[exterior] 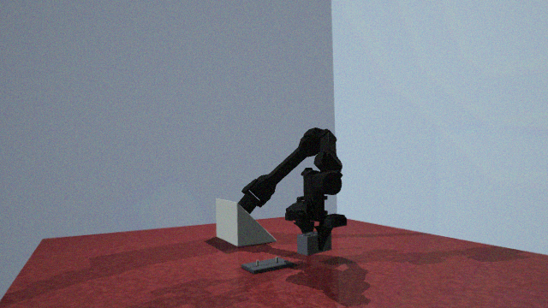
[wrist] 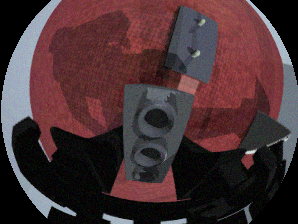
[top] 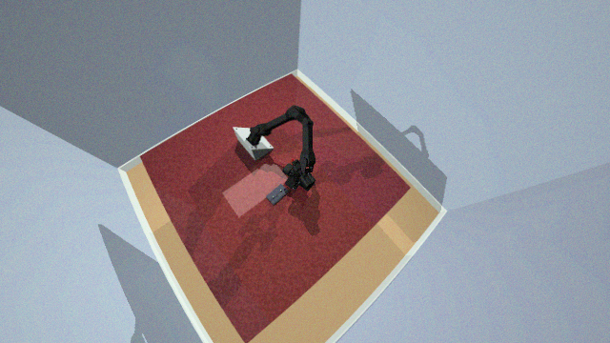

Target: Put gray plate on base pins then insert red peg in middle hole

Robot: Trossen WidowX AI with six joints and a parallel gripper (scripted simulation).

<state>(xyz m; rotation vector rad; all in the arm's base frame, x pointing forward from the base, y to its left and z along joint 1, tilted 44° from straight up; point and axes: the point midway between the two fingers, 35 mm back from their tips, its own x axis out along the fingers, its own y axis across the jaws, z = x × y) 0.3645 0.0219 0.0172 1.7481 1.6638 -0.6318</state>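
The dark base is 4 cm behind my gripper tip, 13 cm to the right of it and 3 cm below it. The rest, counted from my gripper tip: red peg (11 cm behind, 7 cm to the left, 1 cm above); gray plate (3 cm above).
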